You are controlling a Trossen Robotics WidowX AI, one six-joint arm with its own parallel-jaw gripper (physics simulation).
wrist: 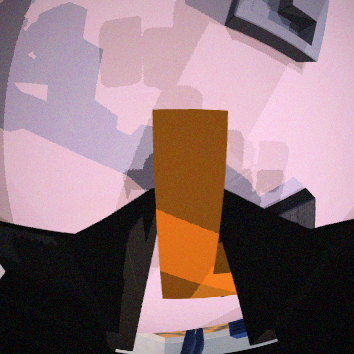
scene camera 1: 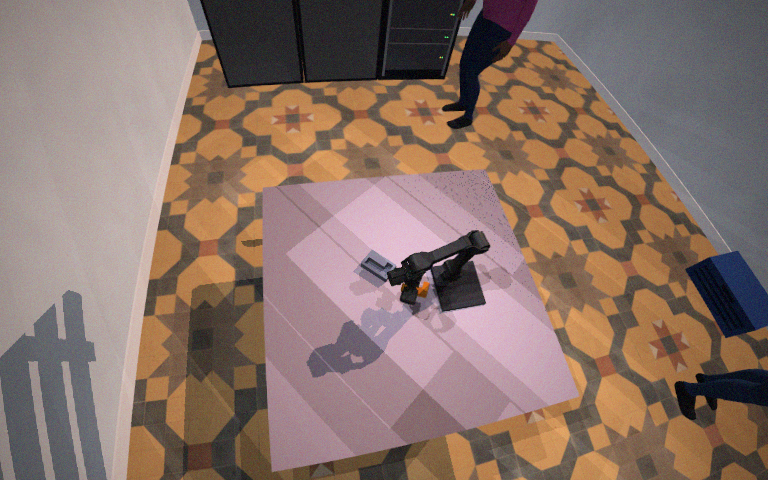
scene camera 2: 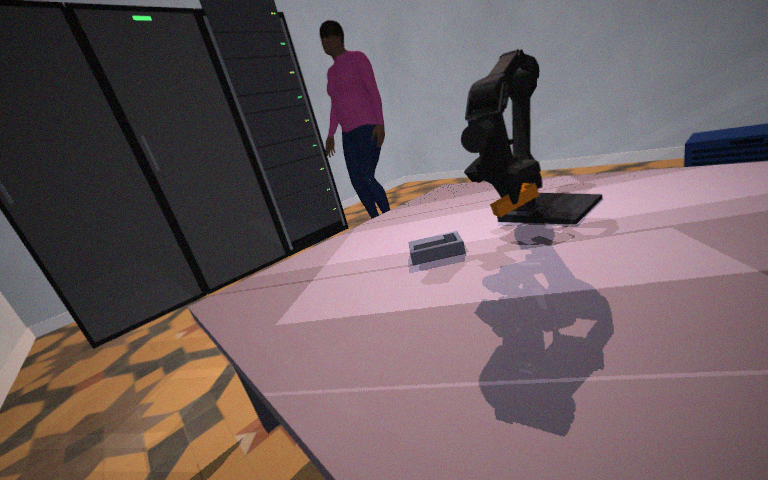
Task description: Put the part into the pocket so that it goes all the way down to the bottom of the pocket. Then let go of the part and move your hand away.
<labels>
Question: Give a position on a grey pocket block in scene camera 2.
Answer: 446, 245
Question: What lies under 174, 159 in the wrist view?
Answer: An orange part.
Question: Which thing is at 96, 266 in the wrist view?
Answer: My gripper.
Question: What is my gripper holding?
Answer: An orange part.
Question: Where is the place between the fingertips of my gripper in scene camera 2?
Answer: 510, 203
</labels>
